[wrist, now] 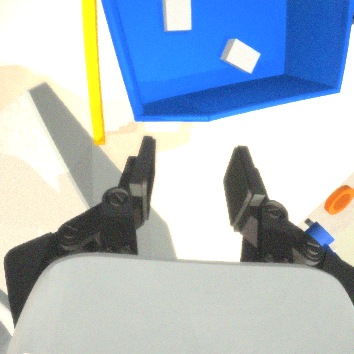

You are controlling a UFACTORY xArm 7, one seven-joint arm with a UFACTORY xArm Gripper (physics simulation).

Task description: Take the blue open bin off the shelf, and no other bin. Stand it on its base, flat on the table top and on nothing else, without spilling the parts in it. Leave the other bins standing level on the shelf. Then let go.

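Places are measured from the arm's base along level axes (x left, y back, z up), in metres.
Where they show: gripper, fingertip midpoint: point(191, 158).
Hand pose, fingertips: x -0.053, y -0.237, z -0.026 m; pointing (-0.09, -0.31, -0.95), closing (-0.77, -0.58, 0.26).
Observation:
After its pixels a point has its place.
The blue open bin point(210, 60) @[x -0.054, y -0.304, z -0.121 m] is at the top of the wrist view, with its upper part cut off by the frame edge. Its inside faces the camera, and two white blocks, a larger one point(178, 15) @[x -0.004, y -0.306, z -0.106 m] and a smaller one point(242, 56) @[x -0.069, y -0.325, z -0.106 m], lie in it. It appears to stand on its base on the pale table top point(285, 135) @[x -0.199, y -0.319, z -0.124 m]. My gripper point(191, 158) @[x -0.053, y -0.237, z -0.026 m] is open and empty, just below the bin's near rim in the view and apart from it. The shelf and the other bins do not show.
A yellow strip point(92, 75) @[x 0.020, y -0.226, z -0.114 m] runs left of the bin. A grey slanted wall or edge point(62, 125) @[x 0.018, y -0.184, z -0.087 m] lies at the left. An orange ring point(330, 205) and a small blue object point(320, 234) lie at the lower right, beyond the right finger.

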